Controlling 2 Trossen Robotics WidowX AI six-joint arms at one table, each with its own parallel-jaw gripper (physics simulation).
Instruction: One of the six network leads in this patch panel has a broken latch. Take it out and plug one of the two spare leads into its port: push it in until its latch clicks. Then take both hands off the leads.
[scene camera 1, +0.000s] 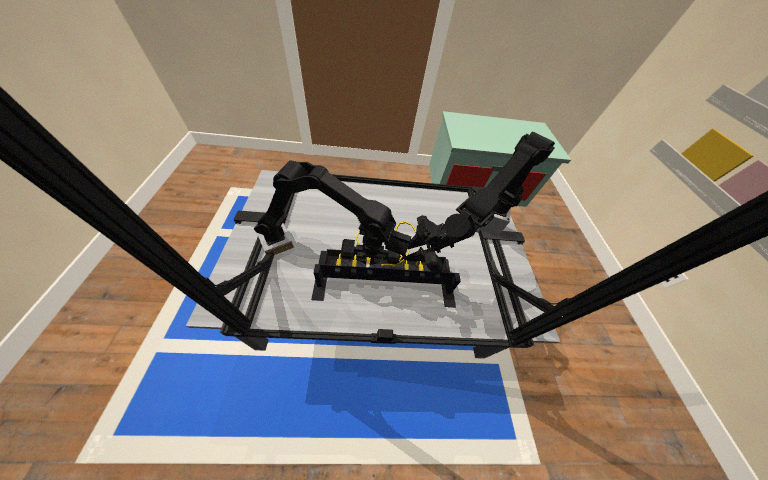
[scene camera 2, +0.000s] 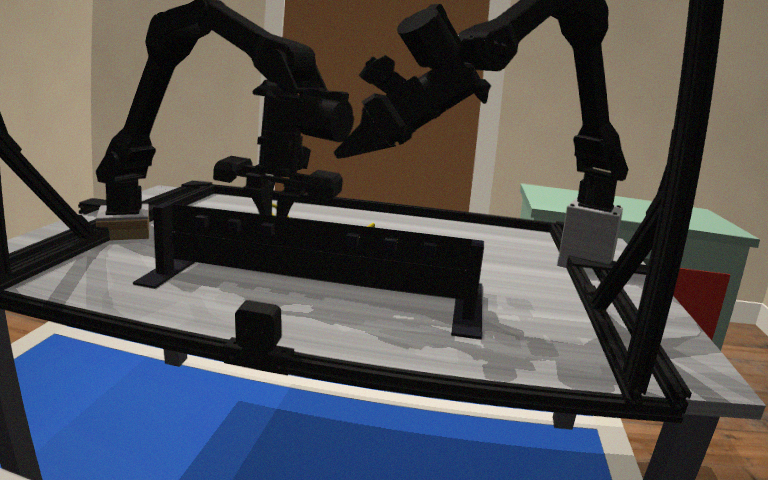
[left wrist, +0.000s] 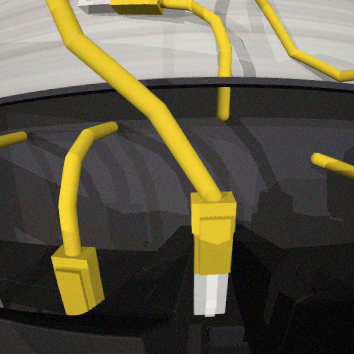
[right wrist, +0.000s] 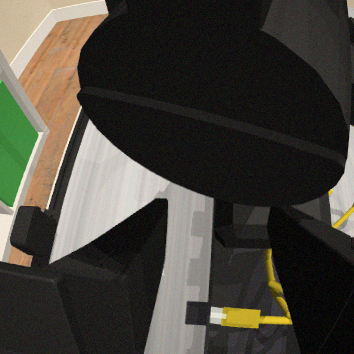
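Pixels of known places: left gripper, fingertip midpoint: (scene camera 1: 367, 263) (left wrist: 209, 236); right gripper, fingertip midpoint: (scene camera 2: 338, 155) (right wrist: 219, 212); left arm's base, link origin: (scene camera 1: 274, 236) (scene camera 2: 123, 210); right arm's base, link origin: (scene camera 1: 498, 209) (scene camera 2: 596, 206).
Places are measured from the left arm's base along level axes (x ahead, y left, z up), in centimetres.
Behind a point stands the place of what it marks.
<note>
The black patch panel (scene camera 1: 390, 275) @[x 29.3, y -35.7, z 1.5 cm] (scene camera 2: 328, 254) @[x 30.5, y -36.9, z 1.8 cm] stands mid-table with yellow leads along it. My left gripper (scene camera 2: 274, 212) @[x 24.3, y -28.4, z 3.0 cm] (left wrist: 209, 236) @[x 24.3, y -28.4, z 3.0 cm] is shut on a yellow lead (scene camera 1: 368, 262) @[x 24.2, y -28.8, z 4.2 cm] (left wrist: 212, 252) @[x 24.4, y -28.3, z 4.3 cm] at the third place from the left. This plug points down, its clear tip exposed close to a dark port. A neighbouring lead (left wrist: 77, 285) @[x 20.2, y -26.9, z 5.0 cm] sits to its left, its tip hidden. A loose lead (left wrist: 137, 6) @[x 26.8, y -18.4, z -2.9 cm] lies on the table behind the panel. My right gripper (scene camera 2: 339, 152) @[x 31.1, y -37.0, z 15.9 cm] is open and empty above the panel, over a lead (right wrist: 241, 318) @[x 34.9, y -36.9, z 5.0 cm] whose clear part partly shows. No broken latch can be made out.
A yellow cable loop (scene camera 1: 405, 224) @[x 51.1, y -14.6, z -3.9 cm] rises behind the panel, and another cable (left wrist: 292, 52) @[x 32.4, y -25.0, z -3.8 cm] crosses the table there. The two arms' wrists are close together above the panel. A black frame rail (scene camera 1: 317, 336) (scene camera 2: 396, 378) with a small camera box (scene camera 2: 258, 325) @[x 17.4, y -52.7, z -0.6 cm] runs along the front.
</note>
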